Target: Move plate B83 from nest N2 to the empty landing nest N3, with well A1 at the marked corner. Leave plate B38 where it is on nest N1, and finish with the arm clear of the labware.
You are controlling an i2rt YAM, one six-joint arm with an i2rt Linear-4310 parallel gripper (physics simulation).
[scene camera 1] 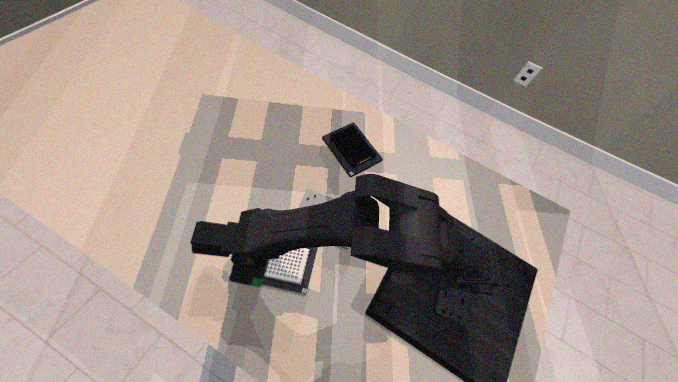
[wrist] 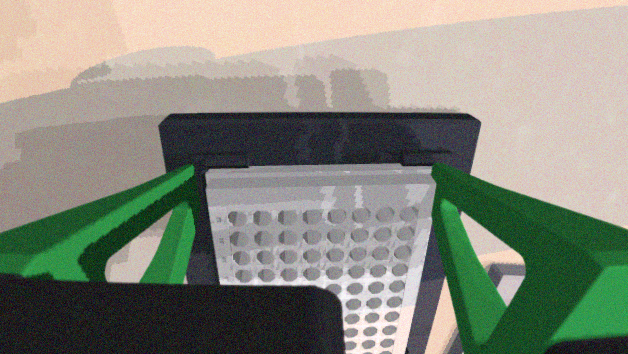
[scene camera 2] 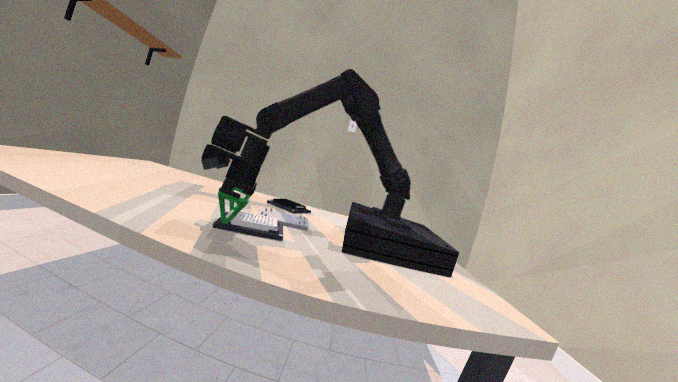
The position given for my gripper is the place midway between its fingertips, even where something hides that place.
Observation:
In view: my gripper [scene camera 2: 228,217].
My gripper shows as well in the wrist view [wrist: 314,177].

